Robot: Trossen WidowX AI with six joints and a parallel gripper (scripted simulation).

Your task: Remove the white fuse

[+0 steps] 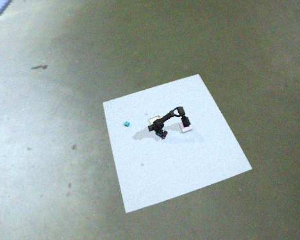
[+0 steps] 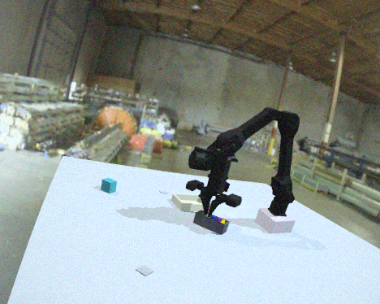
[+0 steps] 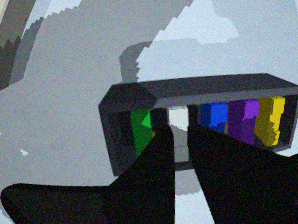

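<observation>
Right now the beige tray is 17 cm to the right of my gripper tip, 3 cm below it and 2 cm ahead of it. Round my gripper tip: cyan cube 35 cm ahead, 17 cm to the right, 1 cm below; then white fuse 1 cm below.
</observation>
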